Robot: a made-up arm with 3 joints.
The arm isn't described. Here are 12 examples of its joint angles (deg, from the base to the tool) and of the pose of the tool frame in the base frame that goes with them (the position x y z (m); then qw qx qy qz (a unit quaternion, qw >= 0)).
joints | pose
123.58 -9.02 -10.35 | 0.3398 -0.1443 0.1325 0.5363 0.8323 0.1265 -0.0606
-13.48 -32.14 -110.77 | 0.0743 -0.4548 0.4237 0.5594 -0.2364 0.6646 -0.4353
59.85 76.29 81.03 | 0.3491 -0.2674 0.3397 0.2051 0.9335 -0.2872 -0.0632
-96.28 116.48 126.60 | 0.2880 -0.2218 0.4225 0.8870 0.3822 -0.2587 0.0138
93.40 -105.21 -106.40 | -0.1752 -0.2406 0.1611 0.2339 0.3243 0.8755 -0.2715
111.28 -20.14 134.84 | -0.0824 -0.2559 0.1157 0.0831 0.3299 -0.5982 -0.7256
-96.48 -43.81 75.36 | 0.0035 0.2154 0.4519 0.3174 -0.6082 -0.5499 0.4764
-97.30 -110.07 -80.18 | -0.1556 0.0795 0.5789 0.2362 -0.3848 -0.5076 -0.7338
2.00 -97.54 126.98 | -0.1461 -0.0262 0.5361 0.1955 -0.5039 -0.8220 0.1795
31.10 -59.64 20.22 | 0.1074 -0.4783 0.5938 0.8495 -0.0762 -0.2619 -0.4516
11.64 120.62 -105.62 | -0.0235 0.0599 0.2736 0.3347 -0.3136 0.3203 0.8289
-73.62 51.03 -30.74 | 0.3568 -0.1787 0.2882 0.7577 -0.4909 0.4244 0.0687
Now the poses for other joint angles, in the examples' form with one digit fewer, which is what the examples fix.
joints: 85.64 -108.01 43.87
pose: -0.028 -0.493 0.472 0.724 -0.120 -0.133 -0.666
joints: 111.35 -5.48 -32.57
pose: 0.348 -0.114 0.171 0.638 0.732 0.220 0.093
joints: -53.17 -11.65 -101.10
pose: 0.170 -0.375 0.550 0.494 -0.496 0.528 -0.481
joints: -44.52 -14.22 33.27
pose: 0.241 -0.085 0.717 0.847 -0.366 -0.385 0.032
